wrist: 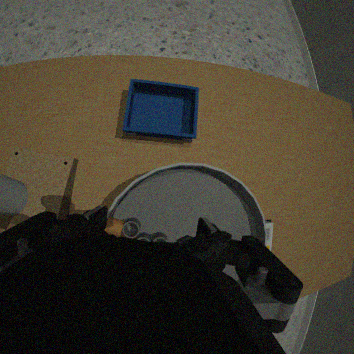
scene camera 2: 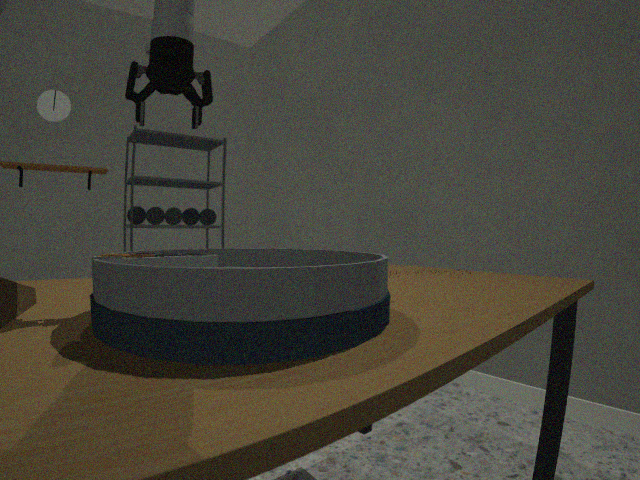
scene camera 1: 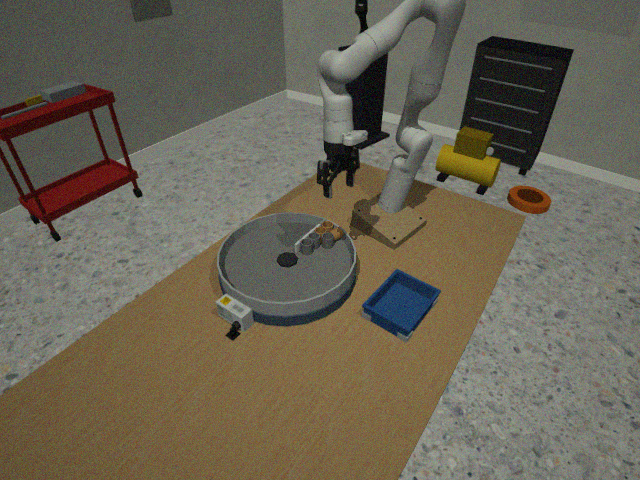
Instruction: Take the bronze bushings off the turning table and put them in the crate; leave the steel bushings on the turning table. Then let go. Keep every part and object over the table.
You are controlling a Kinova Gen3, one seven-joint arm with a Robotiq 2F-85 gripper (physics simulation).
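Pixels of known places: gripper, between the fingertips: (wrist: 151, 222) (scene camera 2: 168, 126) (scene camera 1: 339, 191); arm's base, origin of its link: (wrist: 13, 197) (scene camera 1: 389, 204).
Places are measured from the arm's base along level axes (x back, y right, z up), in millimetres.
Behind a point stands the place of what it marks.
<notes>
The turning table (scene camera 1: 258, 279) @(x -590, y 27, z -4 mm) (scene camera 2: 237, 294) @(x -411, y 232, z 8 mm) (wrist: 185, 200) @(x -447, y -85, z -4 mm) is a round grey tray with a raised rim. Bronze bushings (scene camera 1: 336, 234) @(x -299, y -10, z 26 mm) (wrist: 115, 226) @(x -297, y -2, z 32 mm) stand close together near its rim on the robot's side. Steel bushings (scene camera 1: 307, 246) (wrist: 131, 228) stand right beside them, along a thin light wall (scene camera 1: 298, 247) @(x -422, y 37, z 15 mm). In the wrist view the gripper's body hides part of the group. The blue crate (scene camera 1: 400, 304) @(x -331, y -302, z -52 mm) (wrist: 160, 112) @(x -340, y -312, z -52 mm) stands apart from the turning table and its floor is bare. My gripper (scene camera 1: 339, 190) @(x -366, y -77, z 246 mm) (scene camera 2: 168, 125) @(x -366, y -77, z 246 mm) (wrist: 151, 222) @(x -366, y -77, z 246 mm) is open and empty, high above the turning table's level.
A white control box (scene camera 1: 235, 312) @(x -713, y -34, z 0 mm) sits against the turning table's front rim, with a small black part before it. The arm's base board (scene camera 1: 400, 227) @(x -62, y -98, z -22 mm) lies behind the turning table and the crate. A red cart (scene camera 1: 93, 180) and a yellow compressor (scene camera 1: 467, 165) stand on the floor.
</notes>
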